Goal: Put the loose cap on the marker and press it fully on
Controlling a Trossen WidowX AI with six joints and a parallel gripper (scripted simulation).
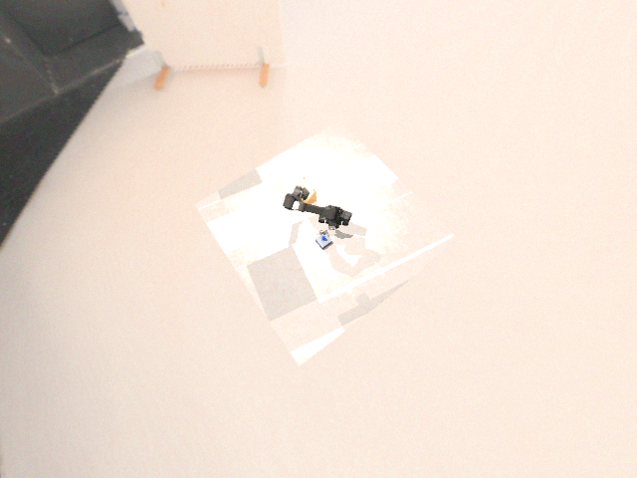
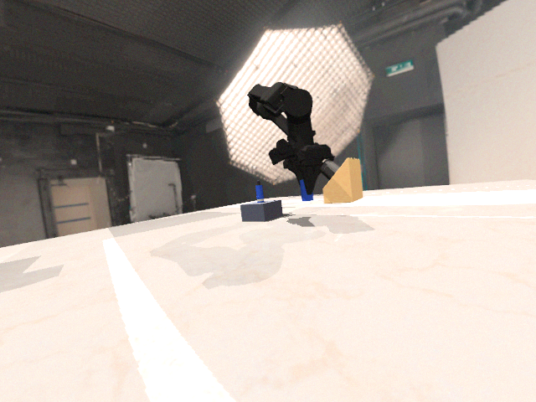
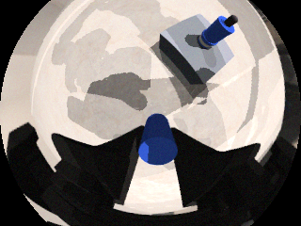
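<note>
The dark grey holder block lies 40 mm ahead of my gripper tip, 110 mm to the right of it and 30 mm below it. From my gripper tip the other things lie so: blue cap (10 mm above).
</note>
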